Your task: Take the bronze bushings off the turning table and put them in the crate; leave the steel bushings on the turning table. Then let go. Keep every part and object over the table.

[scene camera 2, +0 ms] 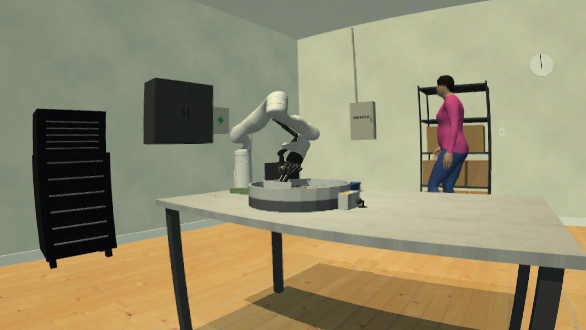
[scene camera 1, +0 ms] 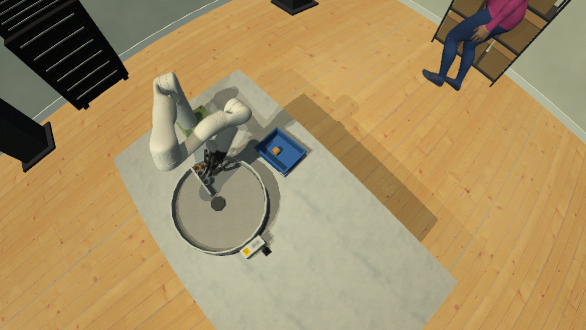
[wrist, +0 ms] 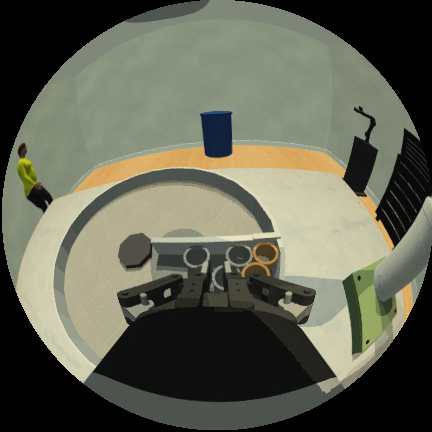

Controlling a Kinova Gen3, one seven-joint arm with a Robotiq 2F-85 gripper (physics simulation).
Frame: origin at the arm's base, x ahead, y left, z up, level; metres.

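Seen in the pictures: gripper, fingertip midpoint: (scene camera 1: 206, 175) (wrist: 216, 269); arm's base, origin of the base link: (scene camera 2: 244, 187) (scene camera 1: 189, 122) (wrist: 382, 281).
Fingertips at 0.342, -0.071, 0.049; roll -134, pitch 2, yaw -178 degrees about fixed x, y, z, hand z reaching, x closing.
Pixels of each thing's top centre, then the offset from my fingertips to it, as dx, dy, dz. "*": a spot on its surface instead.
- third steel bushing, middle of its top: (wrist: 226, 276) -0.011, +0.010, +0.002
- blue crate, middle of its top: (scene camera 1: 280, 149) +0.098, +0.330, -0.026
- pale bar, surface spot: (wrist: 210, 240) (scene camera 1: 200, 180) * +0.007, -0.035, +0.008
- dark hub, middle of its top: (wrist: 133, 247) (scene camera 1: 217, 203) +0.130, -0.033, -0.015
- control box, surface spot: (scene camera 2: 348, 200) * +0.383, -0.067, -0.043
The grey round turning table (scene camera 1: 235, 227) (scene camera 2: 300, 202) (wrist: 95, 260) carries the bushings near its edge by a straight bar. In the wrist view one bronze bushing (wrist: 265, 244) stands at the right end of the bar, and another bronze bushing (wrist: 255, 264) is just in front of it, partly hidden by my right finger. Steel bushings (wrist: 185, 257) (wrist: 228, 255) stand to their left; a third steel bushing (wrist: 214, 278) is partly hidden below my fingers. My gripper (scene camera 1: 209, 176) (scene camera 2: 284, 179) (wrist: 216, 269) is open by a narrow gap, empty, above the steel bushings. A bronze bushing (scene camera 1: 276, 150) lies in the blue crate (scene camera 1: 291, 155).
The pale bar (scene camera 1: 203, 181) (wrist: 210, 240) crosses the turning table beside the bushings. A dark hub (scene camera 1: 218, 203) (wrist: 135, 250) is at its centre. A control box (scene camera 1: 252, 247) (scene camera 2: 348, 200) sits at its rim. The green base plate (wrist: 367, 310) of my arm is to the right in the wrist view.
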